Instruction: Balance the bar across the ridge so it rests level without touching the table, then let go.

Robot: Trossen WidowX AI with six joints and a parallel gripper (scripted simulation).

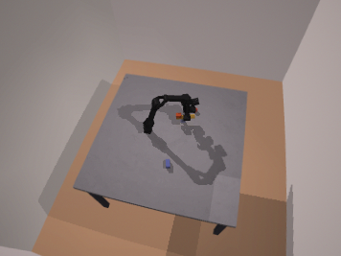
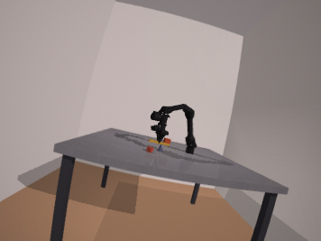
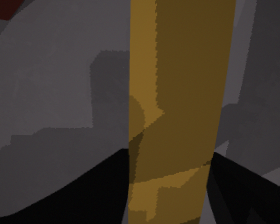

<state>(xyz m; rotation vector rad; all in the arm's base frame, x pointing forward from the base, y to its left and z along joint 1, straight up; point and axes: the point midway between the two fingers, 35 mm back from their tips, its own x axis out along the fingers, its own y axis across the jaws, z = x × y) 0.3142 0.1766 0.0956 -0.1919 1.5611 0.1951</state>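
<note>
My gripper tip is 6 cm short of the red cube, 13 cm to the right of it and 4 cm above it. From my gripper tip the other things lie so: blue ridge block (6 cm behind, 46 cm to the right, 4 cm below).
</note>
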